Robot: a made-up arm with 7 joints.
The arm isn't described. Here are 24 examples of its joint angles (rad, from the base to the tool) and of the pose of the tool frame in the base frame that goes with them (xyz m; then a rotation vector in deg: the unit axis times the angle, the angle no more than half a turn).
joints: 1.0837 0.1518 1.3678 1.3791 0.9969 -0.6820 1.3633
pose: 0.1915 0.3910 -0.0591 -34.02 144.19 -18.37
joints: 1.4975 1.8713 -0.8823 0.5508 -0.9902 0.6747 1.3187
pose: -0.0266 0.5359 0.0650 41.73 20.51 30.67
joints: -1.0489 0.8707 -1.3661 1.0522 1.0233 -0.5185 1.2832
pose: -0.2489 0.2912 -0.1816 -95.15 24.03 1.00
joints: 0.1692 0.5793 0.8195 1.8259 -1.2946 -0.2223 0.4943
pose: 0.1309 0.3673 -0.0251 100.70 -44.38 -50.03
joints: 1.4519 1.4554 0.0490 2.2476 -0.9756 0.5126 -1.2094
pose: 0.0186 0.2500 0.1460 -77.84 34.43 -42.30
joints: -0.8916 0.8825 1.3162 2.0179 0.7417 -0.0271 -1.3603
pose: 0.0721 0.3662 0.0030 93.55 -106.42 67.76
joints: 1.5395 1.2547 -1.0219 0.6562 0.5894 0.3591 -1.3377
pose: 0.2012 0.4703 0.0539 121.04 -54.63 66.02
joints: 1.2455 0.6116 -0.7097 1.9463 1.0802 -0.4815 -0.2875
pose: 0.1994 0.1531 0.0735 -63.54 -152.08 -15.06
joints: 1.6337 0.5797 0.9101 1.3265 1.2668 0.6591 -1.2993
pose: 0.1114 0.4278 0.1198 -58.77 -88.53 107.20
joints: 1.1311 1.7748 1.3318 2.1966 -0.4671 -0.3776 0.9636
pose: -0.1312 0.2255 0.1018 -165.76 25.05 14.54
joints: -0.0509 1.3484 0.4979 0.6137 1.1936 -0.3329 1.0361
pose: 0.0942 0.5255 -0.0303 13.85 -106.44 -12.53
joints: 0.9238 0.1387 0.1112 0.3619 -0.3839 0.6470 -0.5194
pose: 0.3299 0.2352 -0.1659 50.08 -35.26 6.38
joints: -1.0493 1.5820 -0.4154 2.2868 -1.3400 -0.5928 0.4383
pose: 0.0158 0.2446 -0.1414 43.59 26.96 163.12
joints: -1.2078 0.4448 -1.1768 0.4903 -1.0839 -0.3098 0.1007
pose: -0.3228 0.2567 -0.1592 -86.77 25.66 -104.71
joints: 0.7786 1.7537 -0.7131 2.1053 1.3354 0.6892 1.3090
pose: 0.1489 0.2895 0.0242 -57.14 -24.41 -60.25
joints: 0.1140 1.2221 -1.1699 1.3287 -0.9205 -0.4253 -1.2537
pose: 0.0984 0.3414 -0.2298 32.36 -110.24 -97.91
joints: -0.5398 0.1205 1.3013 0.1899 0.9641 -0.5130 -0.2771
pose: -0.1819 0.2564 -0.3220 79.89 -5.44 113.42
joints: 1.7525 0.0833 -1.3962 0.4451 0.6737 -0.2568 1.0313
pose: 0.3584 0.1272 0.0802 -13.29 -78.14 -103.59
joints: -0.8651 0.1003 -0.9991 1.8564 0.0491 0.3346 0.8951
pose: -0.0523 0.0391 -0.1735 -102.52 -18.50 -38.74
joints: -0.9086 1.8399 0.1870 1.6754 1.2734 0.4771 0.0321
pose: 0.1760 0.3328 -0.0969 11.05 -20.73 -31.34
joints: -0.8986 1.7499 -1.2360 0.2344 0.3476 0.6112 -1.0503
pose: 0.0293 0.5532 0.0049 -111.72 -59.16 119.73
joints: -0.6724 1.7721 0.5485 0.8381 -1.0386 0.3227 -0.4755
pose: 0.1780 0.4734 0.0311 142.27 4.87 -89.34
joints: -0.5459 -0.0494 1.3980 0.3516 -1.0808 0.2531 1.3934
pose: -0.1831 0.2229 -0.3230 -57.00 20.49 38.63
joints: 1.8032 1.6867 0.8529 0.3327 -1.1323 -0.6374 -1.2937
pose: -0.0959 0.5388 0.0190 -115.57 31.40 -85.09
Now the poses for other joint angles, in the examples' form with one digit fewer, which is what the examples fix.
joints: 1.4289 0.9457 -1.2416 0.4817 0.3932 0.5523 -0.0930
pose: 0.278 0.419 -0.011 66.0 -41.6 -1.6
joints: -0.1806 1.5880 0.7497 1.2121 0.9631 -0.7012 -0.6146
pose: 0.150 0.432 0.100 62.4 -156.0 28.4
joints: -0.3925 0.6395 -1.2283 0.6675 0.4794 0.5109 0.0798
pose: -0.093 0.291 -0.327 3.7 39.3 -45.6
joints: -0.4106 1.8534 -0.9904 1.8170 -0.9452 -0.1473 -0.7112
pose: 0.050 0.359 -0.138 12.8 -59.5 -142.6
